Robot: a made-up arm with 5 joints. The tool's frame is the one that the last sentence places. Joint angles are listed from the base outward.
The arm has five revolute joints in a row. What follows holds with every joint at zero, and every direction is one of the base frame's.
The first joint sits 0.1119 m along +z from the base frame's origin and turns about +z.
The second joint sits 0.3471 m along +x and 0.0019 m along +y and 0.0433 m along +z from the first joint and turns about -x.
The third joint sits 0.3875 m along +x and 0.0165 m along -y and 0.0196 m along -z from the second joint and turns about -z.
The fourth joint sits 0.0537 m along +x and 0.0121 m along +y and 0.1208 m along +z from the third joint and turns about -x.
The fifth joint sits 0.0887 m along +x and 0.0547 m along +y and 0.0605 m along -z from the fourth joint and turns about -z.
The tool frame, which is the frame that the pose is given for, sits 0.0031 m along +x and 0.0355 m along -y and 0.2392 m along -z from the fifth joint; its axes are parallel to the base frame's.
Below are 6 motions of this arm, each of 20 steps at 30 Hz.
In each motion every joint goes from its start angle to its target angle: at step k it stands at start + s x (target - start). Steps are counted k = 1, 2, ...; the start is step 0. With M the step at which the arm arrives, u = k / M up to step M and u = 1 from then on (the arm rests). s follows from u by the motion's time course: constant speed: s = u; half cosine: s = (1 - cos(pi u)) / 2; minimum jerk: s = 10 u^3 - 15 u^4 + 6 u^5.
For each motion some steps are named. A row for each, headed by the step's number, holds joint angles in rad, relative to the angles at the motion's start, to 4 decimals.
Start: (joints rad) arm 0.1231 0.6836 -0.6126 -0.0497 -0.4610
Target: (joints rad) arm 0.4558 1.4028 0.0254 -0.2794 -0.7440
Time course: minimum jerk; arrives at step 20
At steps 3, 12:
3: 0.0089 0.0191 0.0170 -0.0061 -0.0075
12: 0.2271 0.4909 0.4355 -0.1568 -0.1932

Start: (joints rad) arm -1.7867 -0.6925 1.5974 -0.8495 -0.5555
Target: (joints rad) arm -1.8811 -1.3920 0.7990 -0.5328 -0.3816
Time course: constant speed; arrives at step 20
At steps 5, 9, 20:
5: -0.0236 -0.1749 -0.1996 0.0792 0.0435
9: -0.0425 -0.3148 -0.3593 0.1425 0.0783
20: -0.0944 -0.6995 -0.7984 0.3167 0.1739

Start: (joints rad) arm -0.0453 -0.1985 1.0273 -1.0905 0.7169
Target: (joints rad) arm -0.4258 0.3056 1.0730 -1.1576 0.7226
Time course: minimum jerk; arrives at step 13
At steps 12, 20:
12: -0.3790 0.5021 0.0455 -0.0668 0.0057
20: -0.3805 0.5041 0.0457 -0.0671 0.0057

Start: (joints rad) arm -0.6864 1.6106 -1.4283 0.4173 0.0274
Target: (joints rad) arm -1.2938 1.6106 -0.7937 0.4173 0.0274
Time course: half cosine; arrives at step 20
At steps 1, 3, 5, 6, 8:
1: -0.0037 0.0000 0.0039 0.0000 0.0000
3: -0.0331 0.0000 0.0346 0.0000 0.0000
5: -0.0890 0.0000 0.0929 0.0000 0.0000
6: -0.1252 0.0000 0.1308 0.0000 0.0000
8: -0.2099 0.0000 0.2192 0.0000 0.0000

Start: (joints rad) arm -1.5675 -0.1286 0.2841 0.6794 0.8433
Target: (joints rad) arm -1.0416 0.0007 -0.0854 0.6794 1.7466
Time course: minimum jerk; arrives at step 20
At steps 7, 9, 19, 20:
7: 0.1237 0.0304 -0.0869 0.0000 0.2124
9: 0.2140 0.0526 -0.1503 0.0000 0.3675
19: 0.5253 0.1292 -0.3691 0.0000 0.9023
20: 0.5259 0.1293 -0.3695 0.0000 0.9033

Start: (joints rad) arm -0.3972 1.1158 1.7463 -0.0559 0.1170
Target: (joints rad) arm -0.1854 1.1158 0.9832 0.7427 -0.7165
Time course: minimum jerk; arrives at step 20
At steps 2, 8, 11, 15, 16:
2: 0.0018 0.0000 -0.0065 0.0068 -0.0071
8: 0.0672 0.0000 -0.2422 0.2535 -0.2646
11: 0.1256 0.0000 -0.4526 0.4737 -0.4944
15: 0.1899 0.0000 -0.6841 0.7159 -0.7472
16: 0.1995 0.0000 -0.7189 0.7523 -0.7852

